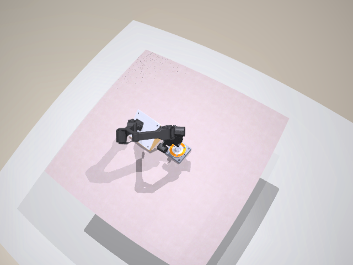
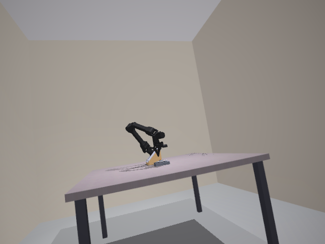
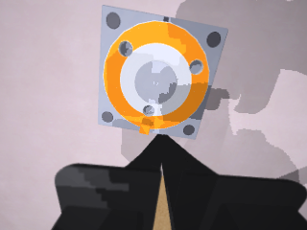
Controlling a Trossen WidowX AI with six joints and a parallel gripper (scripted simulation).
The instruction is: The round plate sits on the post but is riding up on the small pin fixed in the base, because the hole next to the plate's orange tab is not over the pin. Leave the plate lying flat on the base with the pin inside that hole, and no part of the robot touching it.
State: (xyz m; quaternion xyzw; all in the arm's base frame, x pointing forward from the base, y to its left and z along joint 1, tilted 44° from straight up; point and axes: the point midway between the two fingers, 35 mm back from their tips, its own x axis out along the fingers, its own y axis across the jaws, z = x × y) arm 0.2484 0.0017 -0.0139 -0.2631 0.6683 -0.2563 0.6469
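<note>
Right now the round plate is 2 cm ahead of my gripper tip, 1 cm to the left of it and 4 cm below it. Also, from my gripper tip: grey square base (4 cm ahead, 1 cm to the left, 5 cm below).
</note>
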